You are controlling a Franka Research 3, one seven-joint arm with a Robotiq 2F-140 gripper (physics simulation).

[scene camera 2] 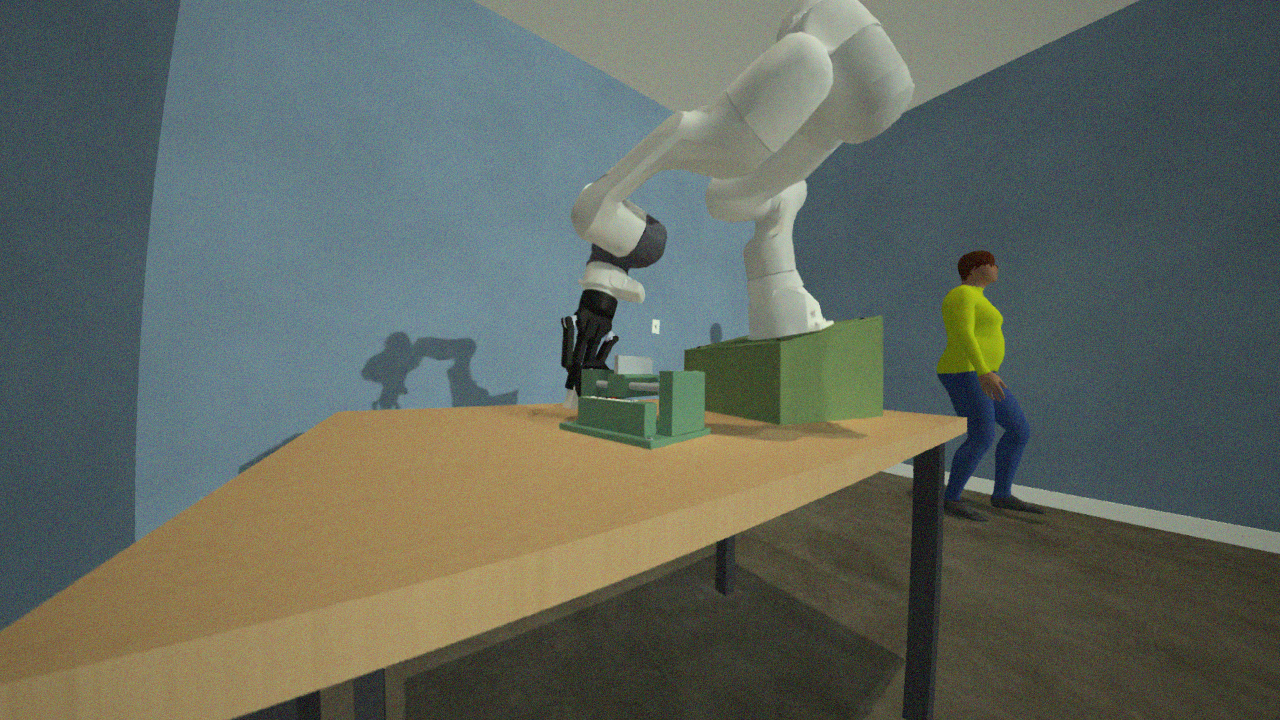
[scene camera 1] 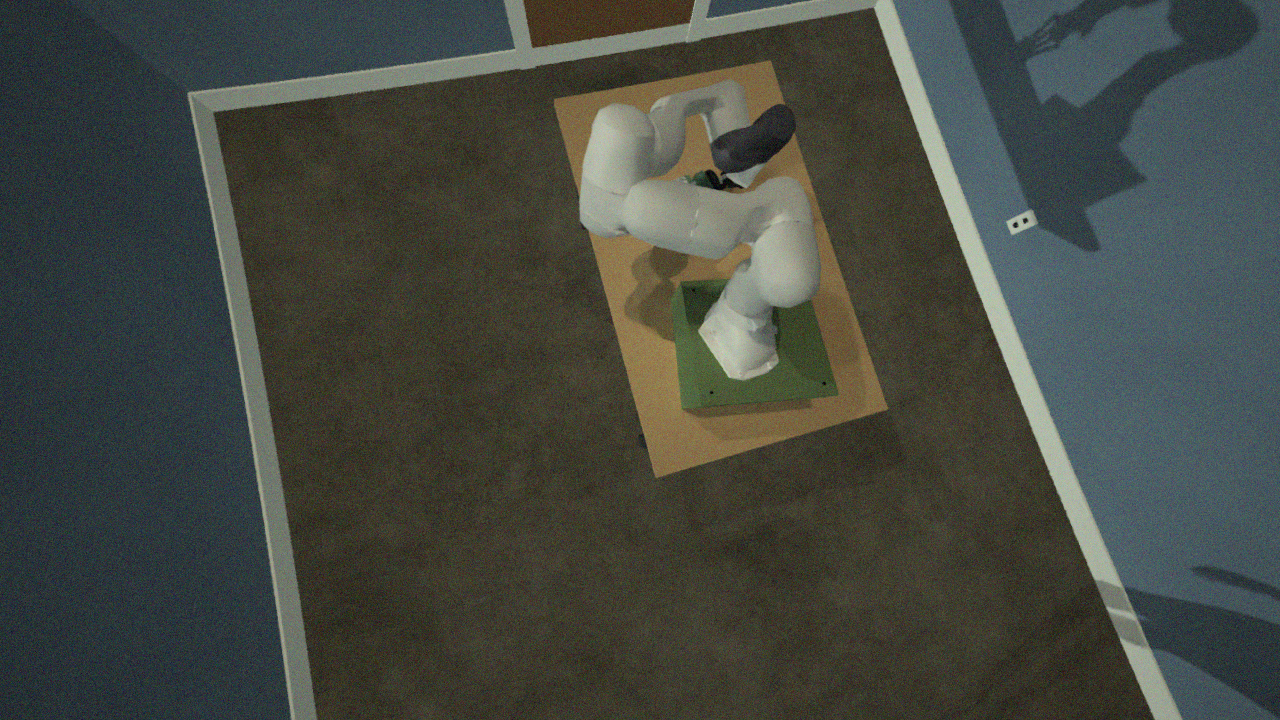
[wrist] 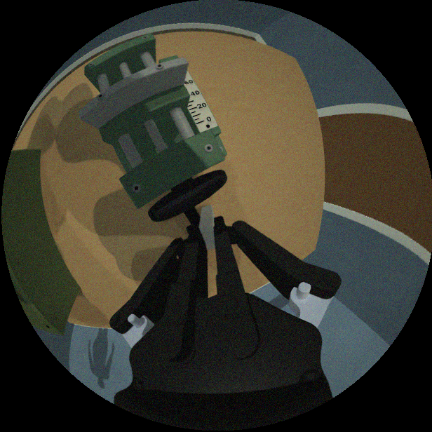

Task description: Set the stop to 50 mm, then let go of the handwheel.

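Observation:
The green screw-driven device (scene camera 2: 617, 416) (wrist: 170, 160) stands on the table. Its grey stop plate (wrist: 135, 90) (scene camera 2: 633, 364) sits across the guide rods. The white scale (wrist: 201, 107) shows marks 0, 20, 40 and 60; the red pointer does not show, so I cannot read the setting. The black handwheel (wrist: 188, 195) is at the device's near end, with its crank handle (wrist: 192, 217) pointing toward the gripper. My gripper (wrist: 209, 214) (scene camera 2: 572, 394) is shut with nothing between its fingers. Its fingertips are right beside the crank handle; whether they touch it I cannot tell.
The wooden table (scene camera 1: 644, 411) (scene camera 2: 447, 501) (wrist: 270, 150) carries the green base block (scene camera 1: 760, 385) (scene camera 2: 827, 376) (wrist: 30, 220) under the arm. A person in a yellow top (scene camera 2: 968, 331) stands beyond the table. In the top view the arm covers most of the device.

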